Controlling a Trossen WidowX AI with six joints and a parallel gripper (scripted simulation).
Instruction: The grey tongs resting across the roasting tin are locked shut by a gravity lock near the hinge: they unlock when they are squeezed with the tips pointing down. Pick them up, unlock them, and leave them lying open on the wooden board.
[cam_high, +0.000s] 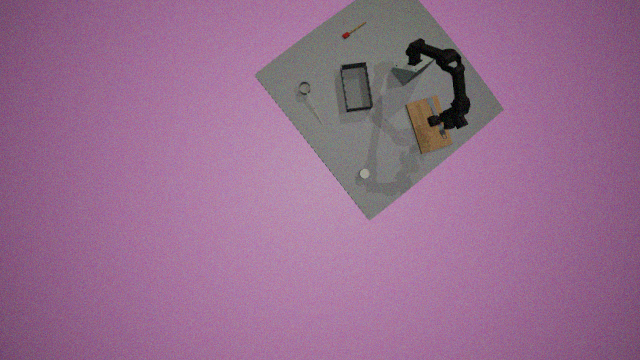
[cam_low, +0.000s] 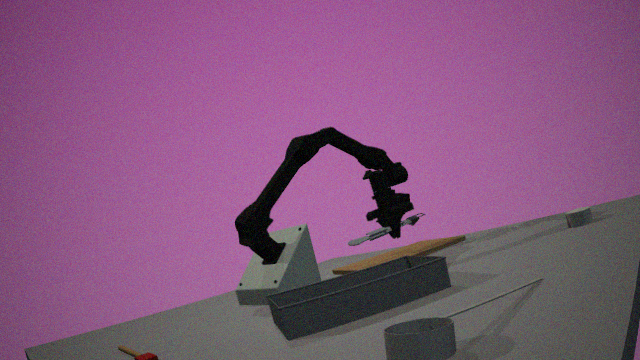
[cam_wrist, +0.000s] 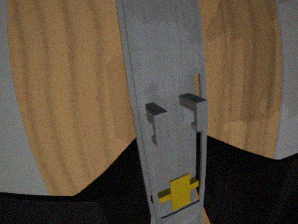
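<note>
My gripper tip is now 10 mm to the left of the wooden board and 60 mm above it. The rest, counted from my gripper tip: dark roasting tin: 280 mm ahead, 500 mm to the right, 30 mm below; yellow lock piece: 10 mm to the right, 40 mm above; small white cup: 580 mm ahead, 10 mm to the left, 50 mm below.
</note>
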